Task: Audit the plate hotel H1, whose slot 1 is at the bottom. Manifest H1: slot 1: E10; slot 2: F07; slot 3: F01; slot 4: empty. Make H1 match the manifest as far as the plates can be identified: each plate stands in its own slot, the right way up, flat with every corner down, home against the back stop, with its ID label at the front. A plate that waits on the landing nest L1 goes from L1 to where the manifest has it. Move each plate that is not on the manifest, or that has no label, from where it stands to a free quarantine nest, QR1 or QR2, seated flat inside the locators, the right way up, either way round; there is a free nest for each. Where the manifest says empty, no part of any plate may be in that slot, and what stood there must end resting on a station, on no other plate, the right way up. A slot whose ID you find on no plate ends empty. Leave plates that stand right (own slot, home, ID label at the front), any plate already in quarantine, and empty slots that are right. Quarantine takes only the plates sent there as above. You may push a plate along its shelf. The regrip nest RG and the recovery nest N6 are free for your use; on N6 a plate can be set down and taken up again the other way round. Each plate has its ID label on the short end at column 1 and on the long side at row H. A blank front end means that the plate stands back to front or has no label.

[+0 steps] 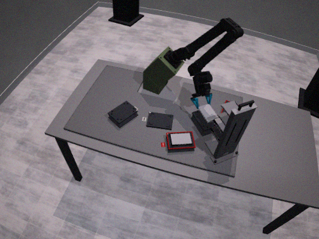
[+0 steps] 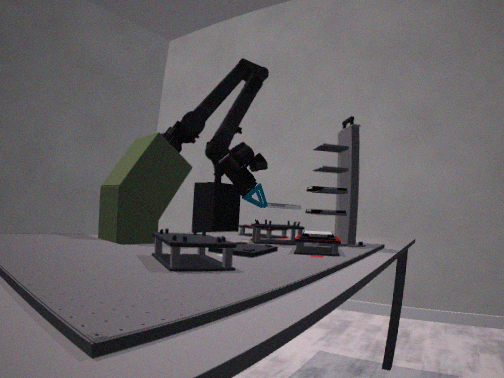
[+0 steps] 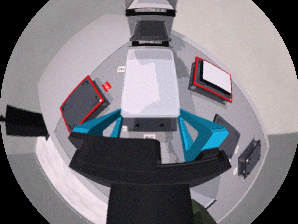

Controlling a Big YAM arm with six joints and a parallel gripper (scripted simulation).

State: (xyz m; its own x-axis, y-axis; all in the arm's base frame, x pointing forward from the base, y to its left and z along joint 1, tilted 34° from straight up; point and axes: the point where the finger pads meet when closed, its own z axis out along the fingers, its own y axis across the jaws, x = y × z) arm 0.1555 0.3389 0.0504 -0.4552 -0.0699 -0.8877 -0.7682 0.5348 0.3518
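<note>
My hand is 4 cm short of the white-topped plate and 5 cm to the right of it. Round my hand: plate hotel H1 (20 cm ahead, 24 cm to the left, 8 cm above); then red-framed nest (15 cm behind, 17 cm to the left, 9 cm below).
</note>
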